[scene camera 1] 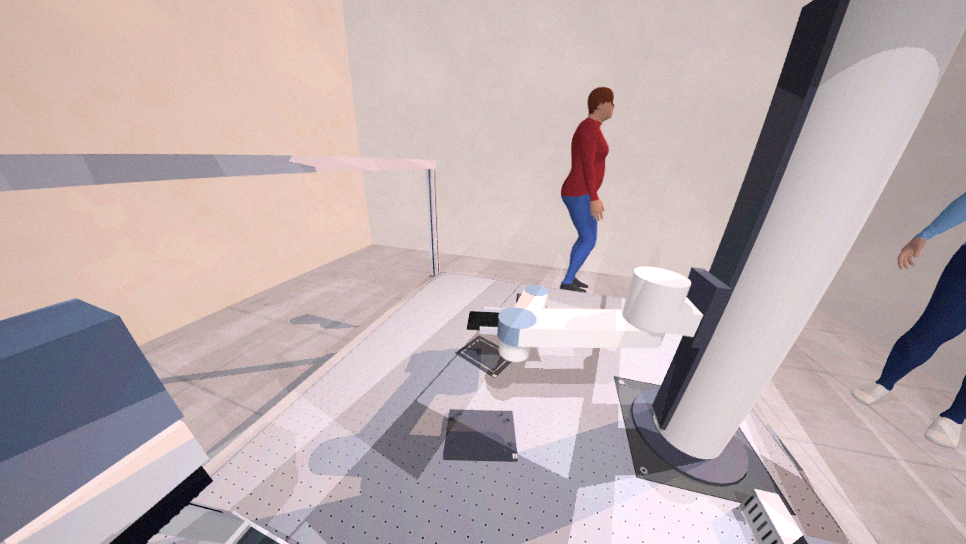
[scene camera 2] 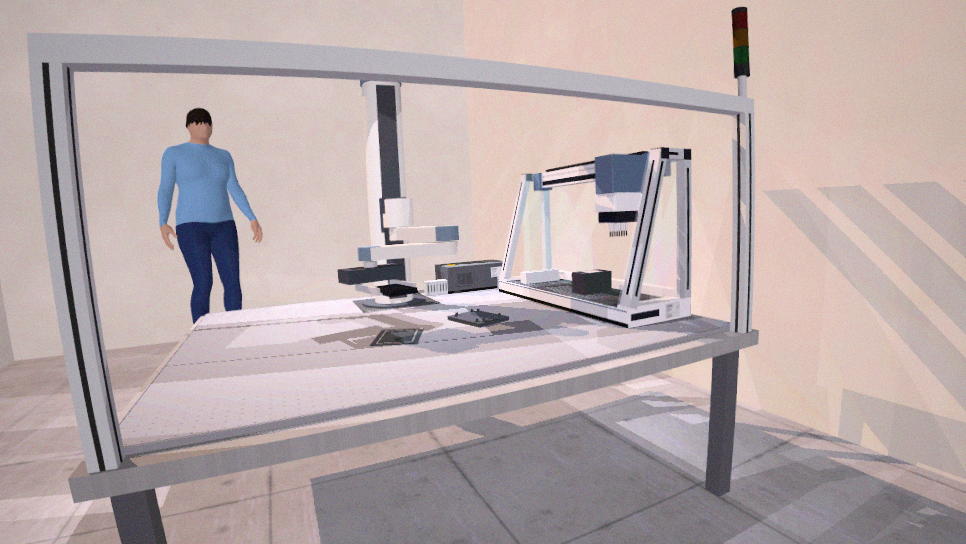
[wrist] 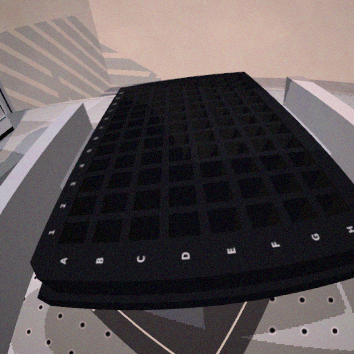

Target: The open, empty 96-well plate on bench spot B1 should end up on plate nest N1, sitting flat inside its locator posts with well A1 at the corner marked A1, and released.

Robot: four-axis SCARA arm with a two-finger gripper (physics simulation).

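Seen in the pictures: gripper, between the fingertips: [scene camera 1: 480, 319] [scene camera 2: 397, 289] [wrist: 185, 103]; arm's base, origin of its link: [scene camera 1: 683, 434] [scene camera 2: 394, 305].
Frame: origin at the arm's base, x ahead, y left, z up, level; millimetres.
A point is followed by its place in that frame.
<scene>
The black 96-well plate [scene camera 1: 481, 320] {z 155, x 574, y -115 mm} [scene camera 2: 397, 290] {z 155, x 620, y -133 mm} [wrist: 185, 185] {z 154, x 520, y -134 mm} is held level, in the air above the bench. My gripper [scene camera 1: 484, 320] {z 152, x 580, y -123 mm} [wrist: 185, 103] {z 152, x 580, y -123 mm} is shut on its long sides, one pale finger along each. In the wrist view the lettered edge A to H is nearest the camera, with A1 at the near left. Bench spot B1 [scene camera 1: 481, 354] {z 15, x 572, y -120 mm} [scene camera 2: 397, 337] {z 15, x 570, y -130 mm} [wrist: 195, 340] {z 15, x 498, y -132 mm} is a dark, white-outlined patch with no plate on it, below the held plate in the wrist view. Nest N1 [scene camera 1: 479, 437] {z 25, x 494, y 164 mm} [scene camera 2: 478, 318] {z 25, x 526, y 139 mm} is a dark square base with small posts, empty; a small pale mark is at one corner.
The arm's column [scene camera 1: 797, 236] {z 531, x 35, y 66 mm} [scene camera 2: 388, 148] {z 612, x 77, y -2 mm} stands on the bench. A white slotted rack [scene camera 1: 767, 516] {z 68, x -45, y 198 mm} [scene camera 2: 436, 287] {z 46, x -44, y 198 mm} and a grey box device [scene camera 2: 468, 275] {z 84, x -34, y 345 mm} are near it. A liquid handler [scene camera 1: 81, 378] {z 468, x 698, y 497 mm} [scene camera 2: 621, 179] {z 428, x 778, y 496 mm} stands beyond N1. A frame [scene camera 1: 433, 223] {z 307, x 1013, y -685 mm} [scene camera 2: 405, 65] {z 597, x 1044, y -199 mm} spans the bench edge. Two people stand beyond.
</scene>
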